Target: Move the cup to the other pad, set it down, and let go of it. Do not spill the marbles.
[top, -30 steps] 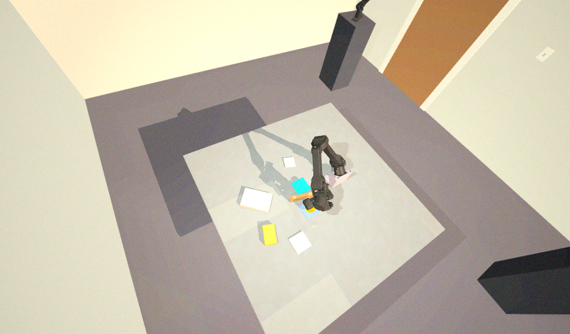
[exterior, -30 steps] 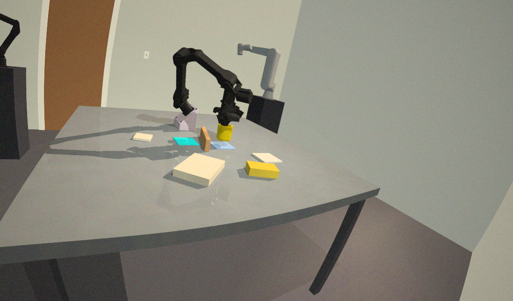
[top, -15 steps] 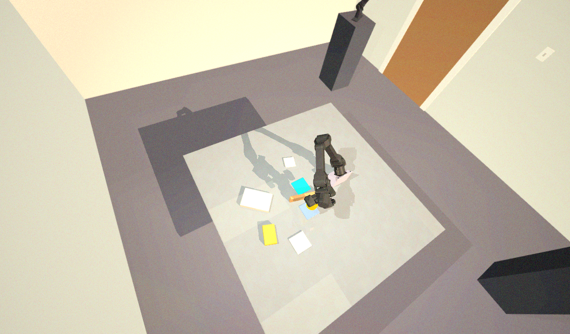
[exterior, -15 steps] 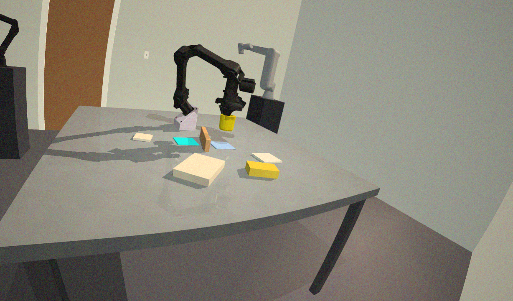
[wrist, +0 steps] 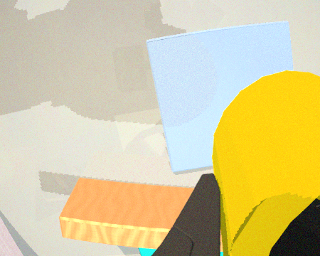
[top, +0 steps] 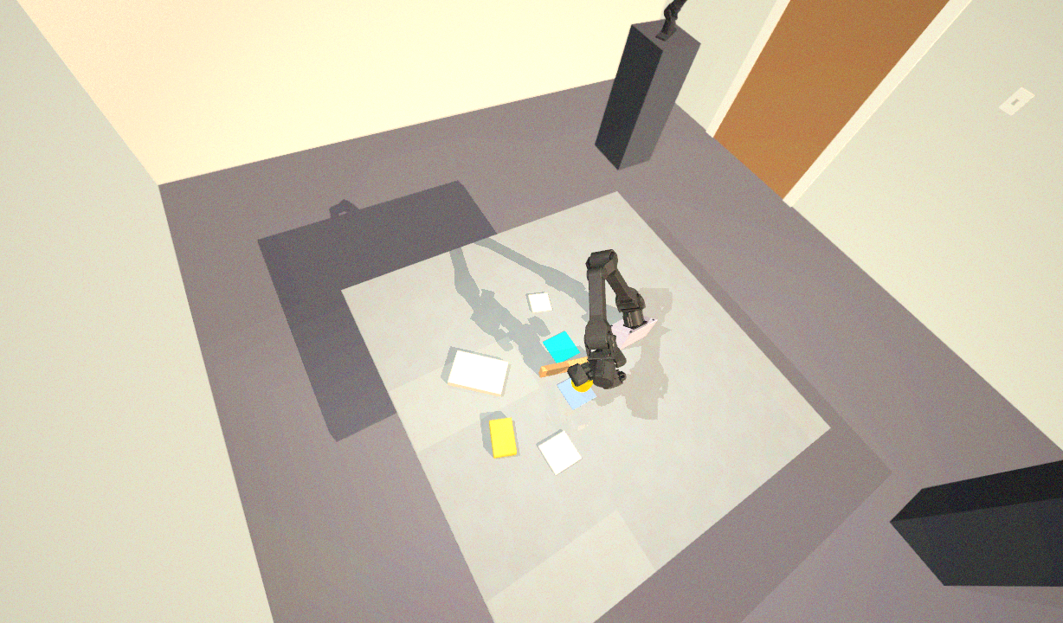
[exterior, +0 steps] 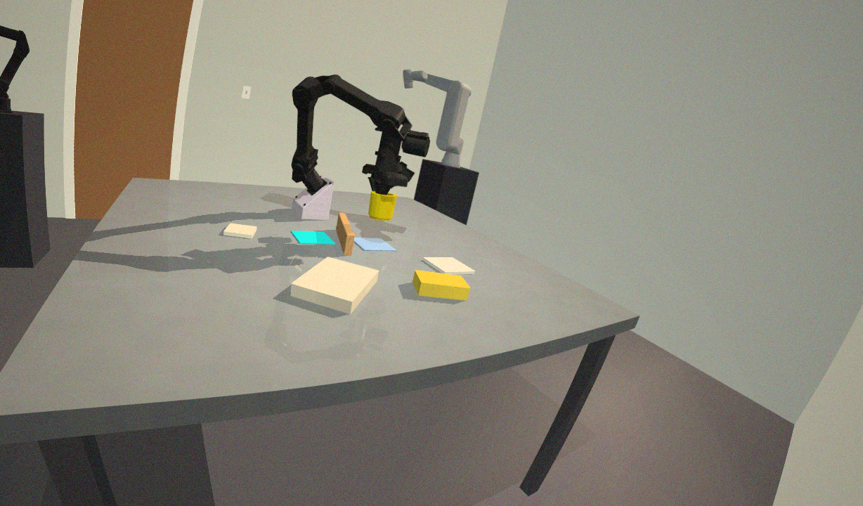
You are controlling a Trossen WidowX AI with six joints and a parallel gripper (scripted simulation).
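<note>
My gripper tip is 17 cm to the left of the cyan pad, 12 cm above it and 2 cm past it. The rest, counted from my gripper tip: yellow cup 2 cm ahead; then green marble 2 cm to the right, 2 cm below, 2 cm ahead; then blue marble 2 cm below, 1 cm to the right, 1 cm ahead.
</note>
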